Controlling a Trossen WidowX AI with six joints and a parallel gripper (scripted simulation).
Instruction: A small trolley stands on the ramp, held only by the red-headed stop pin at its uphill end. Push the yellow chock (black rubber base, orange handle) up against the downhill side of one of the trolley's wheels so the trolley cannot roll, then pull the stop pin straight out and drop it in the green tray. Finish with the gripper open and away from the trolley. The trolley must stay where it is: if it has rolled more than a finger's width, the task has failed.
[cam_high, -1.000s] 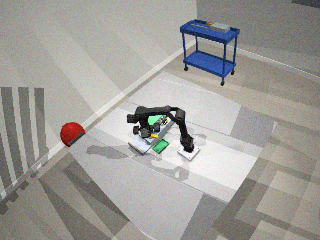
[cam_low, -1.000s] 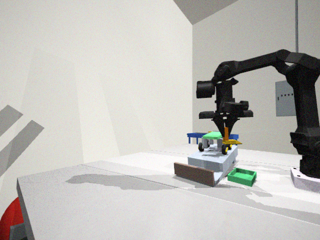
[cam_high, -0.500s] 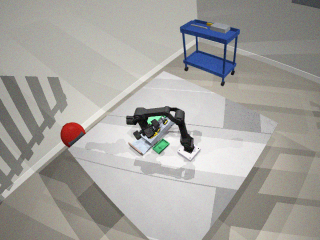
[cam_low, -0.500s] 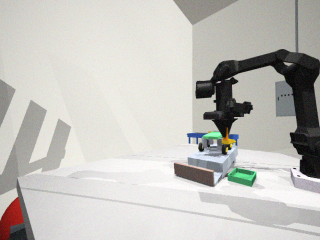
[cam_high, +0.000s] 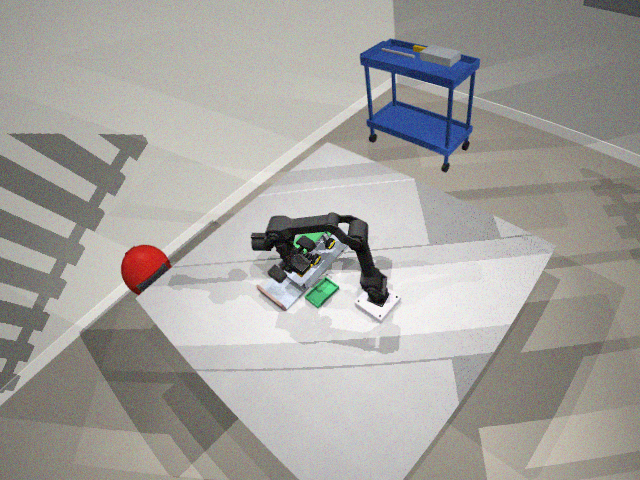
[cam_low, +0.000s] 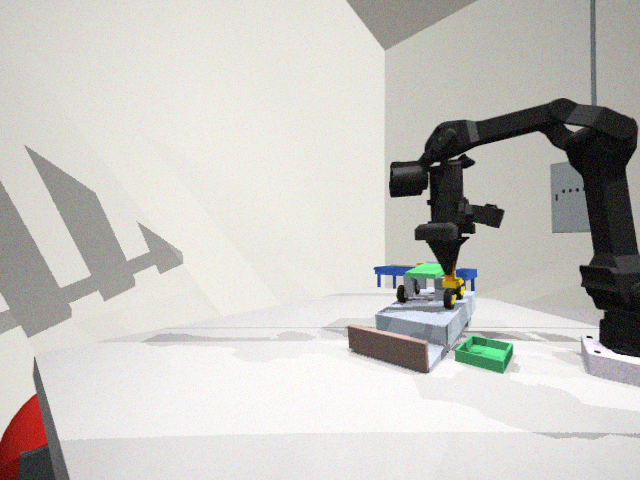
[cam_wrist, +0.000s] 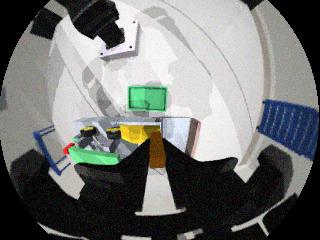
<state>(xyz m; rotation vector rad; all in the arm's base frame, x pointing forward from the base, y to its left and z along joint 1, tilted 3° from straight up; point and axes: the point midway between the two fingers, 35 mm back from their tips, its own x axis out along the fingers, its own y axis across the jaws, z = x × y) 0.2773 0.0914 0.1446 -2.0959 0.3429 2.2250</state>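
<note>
Right now my gripper tip is 25 cm to the left of the red-headed stop pin, 3 cm above it and 1 cm short of it. Round my gripper tip: trolley 16 cm to the right, 5 cm ahead, 4 cm below; then green tray 16 cm below, 6 cm behind, 3 cm to the right; then yellow chock 2 cm to the right.
</note>
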